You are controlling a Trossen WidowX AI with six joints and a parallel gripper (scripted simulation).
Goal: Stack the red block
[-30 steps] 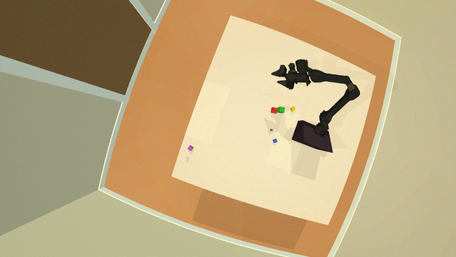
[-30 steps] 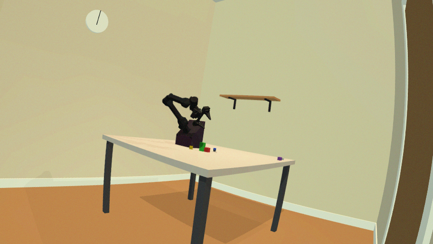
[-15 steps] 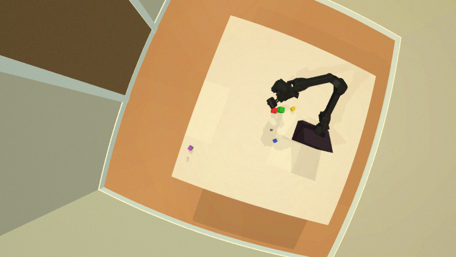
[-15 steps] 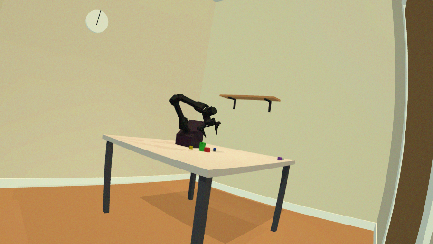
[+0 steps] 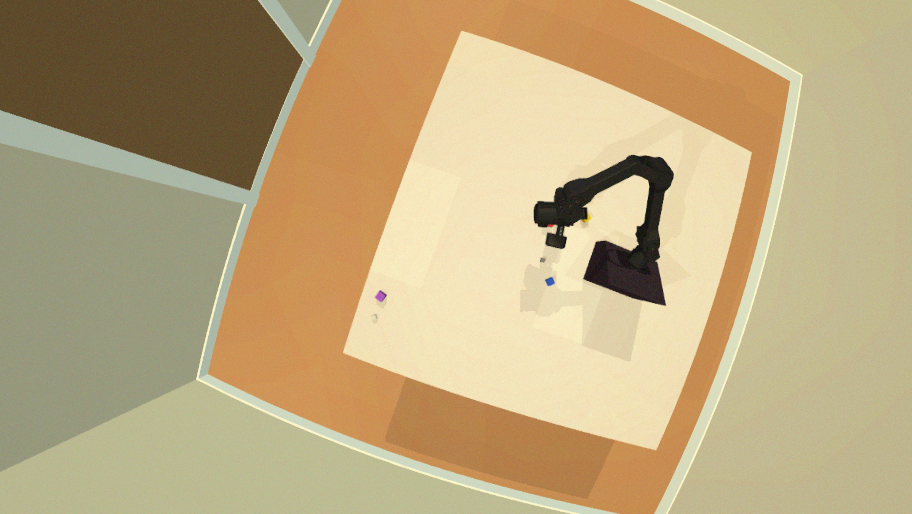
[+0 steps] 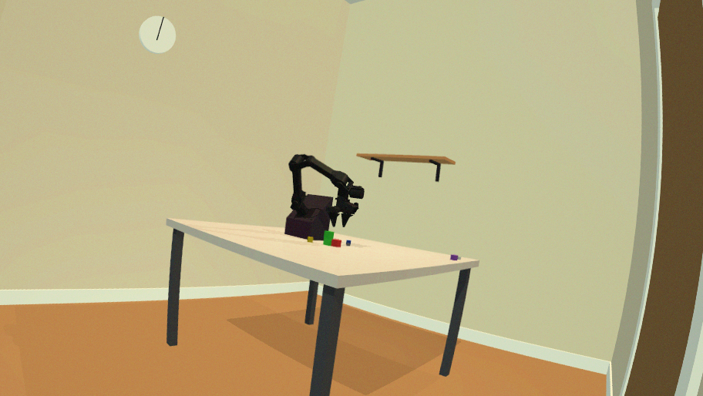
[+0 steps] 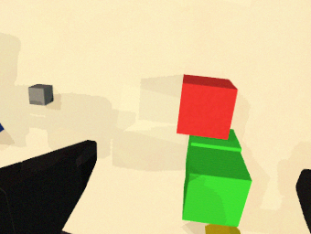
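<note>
My gripper tip is 1 cm to the left of the red block and 8 cm above it. Round my gripper tip: yellow block (13 cm behind, 6 cm to the right, 9 cm below); then small grey cube (2 cm behind, 13 cm to the left, 9 cm below); then blue cube (7 cm behind, 19 cm to the left, 9 cm below).
</note>
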